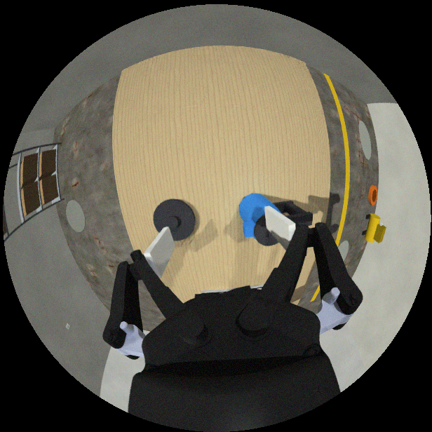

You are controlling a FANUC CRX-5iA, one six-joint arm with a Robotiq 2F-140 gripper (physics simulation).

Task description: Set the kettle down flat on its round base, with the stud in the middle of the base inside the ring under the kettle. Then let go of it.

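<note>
The round black base [181, 207] lies flat on the wooden table, left of centre, with a short round stud in its middle. The blue kettle [255, 205] with a black lid and black handle stands on the table to the right of the base, apart from it. My gripper [217, 227] is open and empty, its two pale pads wide apart. The right pad is in front of the kettle and hides part of its lid and handle; the left pad is near the lower edge of the base. The ring under the kettle is hidden.
The wooden table top [220, 115] runs away upward. Grey mottled floor lies on both sides, with a yellow line [346, 165] on the right. A shelf rack [21, 192] stands far left. An orange ring [369, 195] and a yellow object [372, 228] are at the far right.
</note>
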